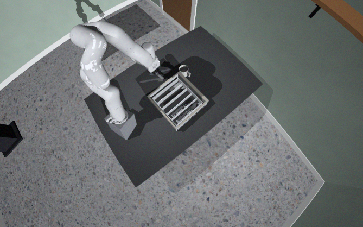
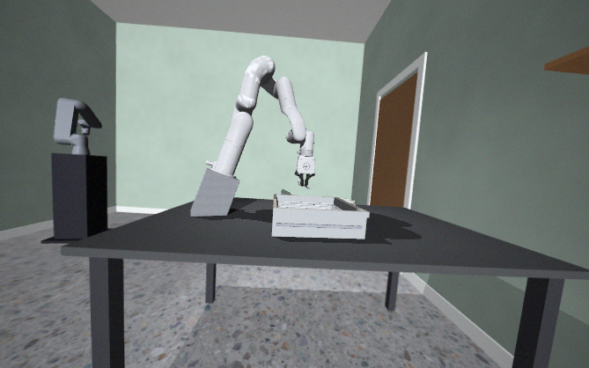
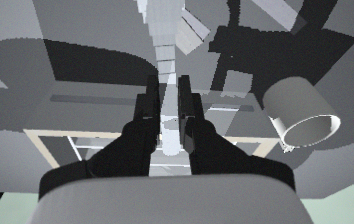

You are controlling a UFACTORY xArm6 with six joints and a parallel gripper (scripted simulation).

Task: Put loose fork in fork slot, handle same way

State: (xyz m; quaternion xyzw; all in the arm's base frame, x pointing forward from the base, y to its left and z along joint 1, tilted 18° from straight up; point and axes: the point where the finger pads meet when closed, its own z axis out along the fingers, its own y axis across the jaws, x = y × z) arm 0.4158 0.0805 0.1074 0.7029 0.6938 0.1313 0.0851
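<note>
My hand is 3 cm past the tray, 28 cm to the left of it and 10 cm above it. The rest, counted from my hand: white mug: 21 cm ahead, 13 cm to the right, 12 cm below.
</note>
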